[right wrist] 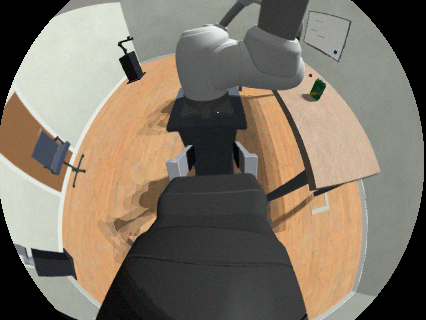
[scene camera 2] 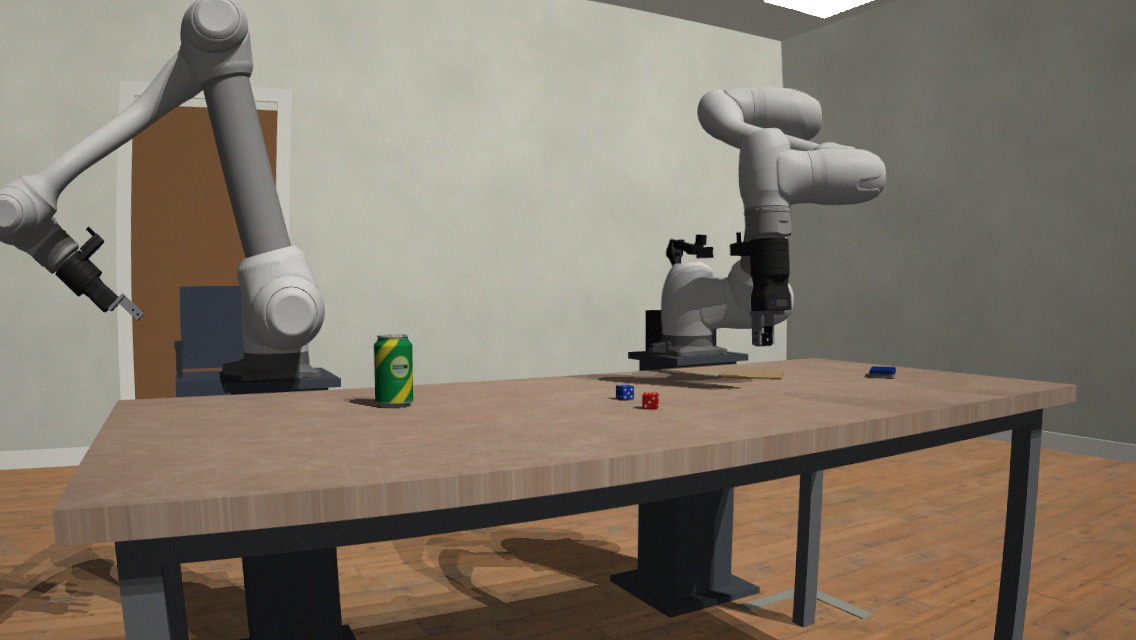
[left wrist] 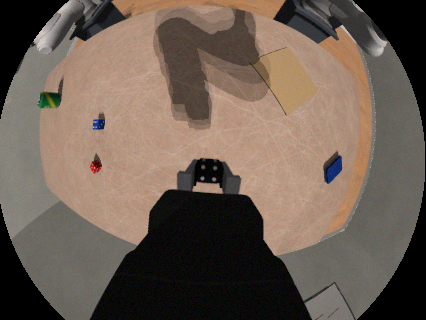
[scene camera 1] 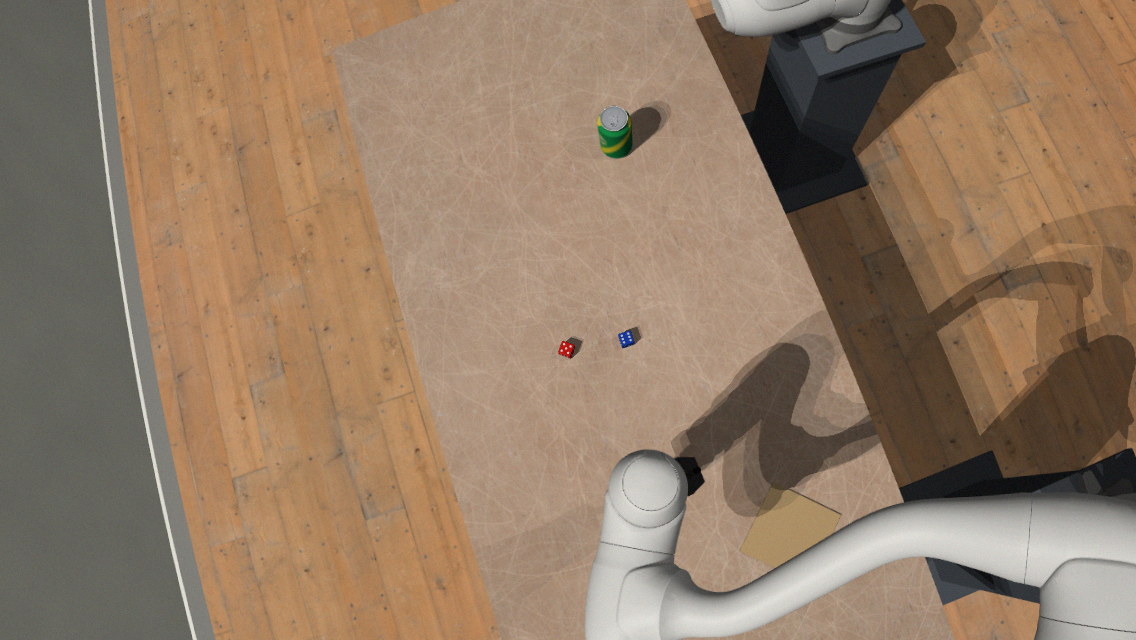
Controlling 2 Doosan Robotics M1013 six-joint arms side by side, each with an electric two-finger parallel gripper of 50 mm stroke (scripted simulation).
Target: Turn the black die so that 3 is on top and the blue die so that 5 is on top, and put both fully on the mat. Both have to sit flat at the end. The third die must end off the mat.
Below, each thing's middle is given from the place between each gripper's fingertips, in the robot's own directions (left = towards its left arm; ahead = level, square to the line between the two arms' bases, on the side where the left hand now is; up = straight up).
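Labels:
Tan mat (scene camera 1: 787, 523): 16 cm to the left of my left hand (scene camera 2: 763, 344), 21 cm behind it, 11 cm below it.
Tan mat: 53 cm ahead of my right hand (scene camera 2: 141, 317), 128 cm to the left of it, 16 cm below it.

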